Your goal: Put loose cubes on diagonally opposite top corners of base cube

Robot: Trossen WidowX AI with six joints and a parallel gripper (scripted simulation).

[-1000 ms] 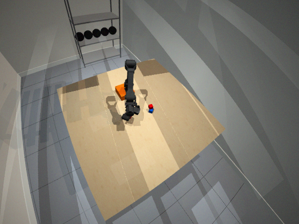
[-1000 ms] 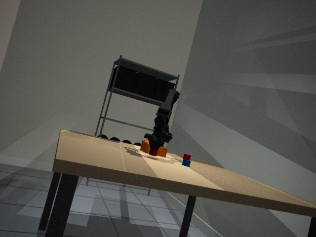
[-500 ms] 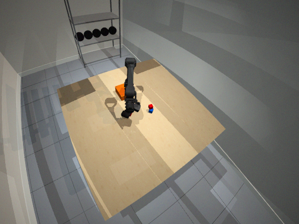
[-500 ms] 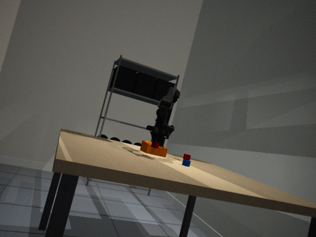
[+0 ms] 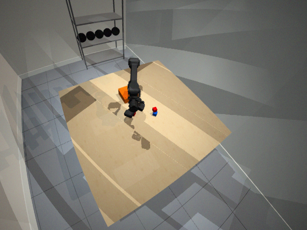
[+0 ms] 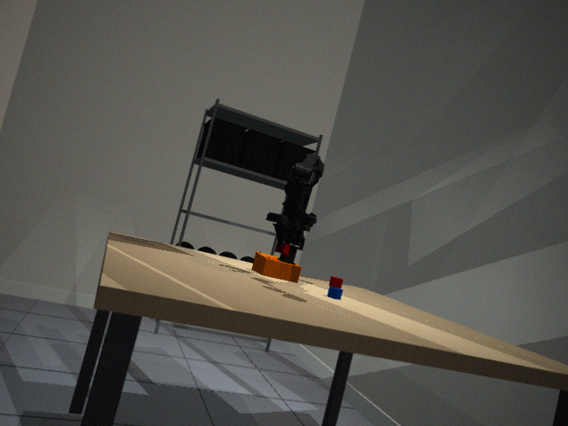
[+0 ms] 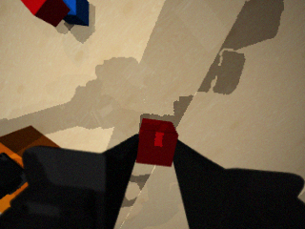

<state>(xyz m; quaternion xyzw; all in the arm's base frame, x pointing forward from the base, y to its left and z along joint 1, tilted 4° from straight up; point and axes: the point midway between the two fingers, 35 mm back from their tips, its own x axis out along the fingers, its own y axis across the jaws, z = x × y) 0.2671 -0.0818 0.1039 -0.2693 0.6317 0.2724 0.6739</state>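
Right now the blue cube is 21 cm to the left of my gripper tip and 10 cm below it.
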